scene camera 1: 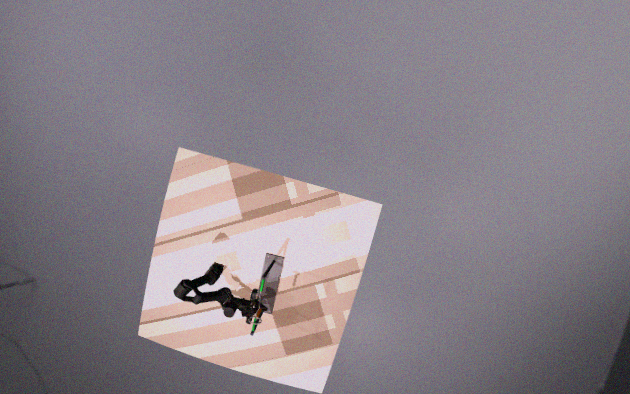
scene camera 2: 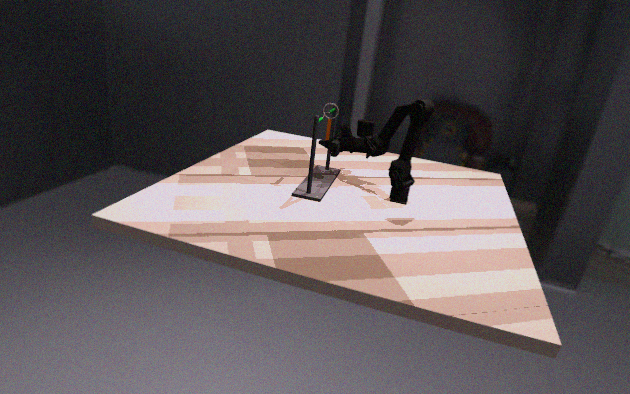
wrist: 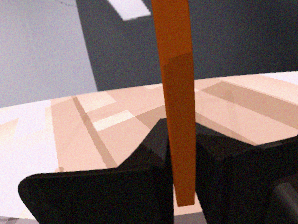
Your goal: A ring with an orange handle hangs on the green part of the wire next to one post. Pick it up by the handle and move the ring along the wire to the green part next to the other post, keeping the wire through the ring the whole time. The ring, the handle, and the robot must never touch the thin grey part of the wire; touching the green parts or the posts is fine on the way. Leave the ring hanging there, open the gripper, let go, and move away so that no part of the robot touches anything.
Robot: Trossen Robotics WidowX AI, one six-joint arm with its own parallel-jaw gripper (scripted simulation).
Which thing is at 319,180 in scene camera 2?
A grey base plate.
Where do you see a grey base plate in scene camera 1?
At 273,264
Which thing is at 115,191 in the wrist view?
The gripper.
